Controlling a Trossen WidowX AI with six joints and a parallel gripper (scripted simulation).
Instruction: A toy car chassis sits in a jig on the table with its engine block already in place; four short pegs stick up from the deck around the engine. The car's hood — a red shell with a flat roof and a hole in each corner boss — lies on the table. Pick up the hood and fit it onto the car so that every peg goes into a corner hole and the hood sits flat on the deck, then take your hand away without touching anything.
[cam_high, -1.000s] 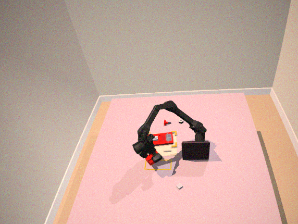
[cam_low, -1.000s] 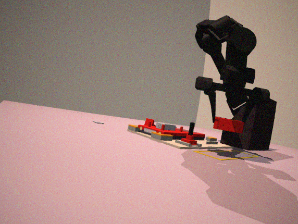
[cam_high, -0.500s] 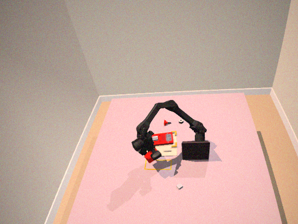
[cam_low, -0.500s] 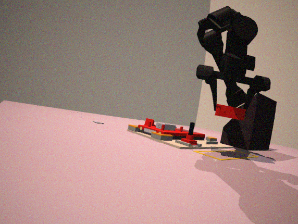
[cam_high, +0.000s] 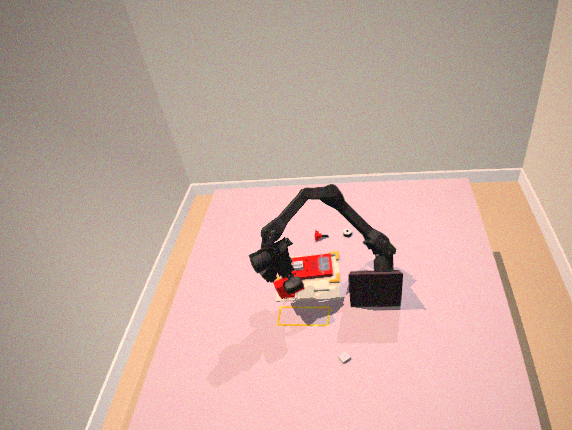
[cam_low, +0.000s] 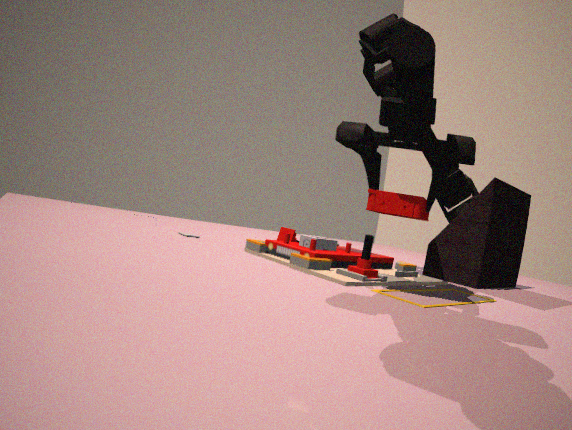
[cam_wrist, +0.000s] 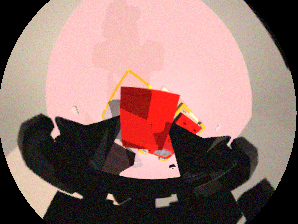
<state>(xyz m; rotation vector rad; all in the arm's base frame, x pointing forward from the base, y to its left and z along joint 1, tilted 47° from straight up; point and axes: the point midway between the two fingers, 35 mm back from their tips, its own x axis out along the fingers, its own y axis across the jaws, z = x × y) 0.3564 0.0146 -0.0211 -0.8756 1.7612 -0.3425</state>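
Now: the grey engine block 2 cm behind my gripper tip, 15 cm to the right of it and 8 cm below it. Round my gripper tip: jig (6 cm behind, 13 cm to the right, 9 cm below); then red hood (1 cm above).
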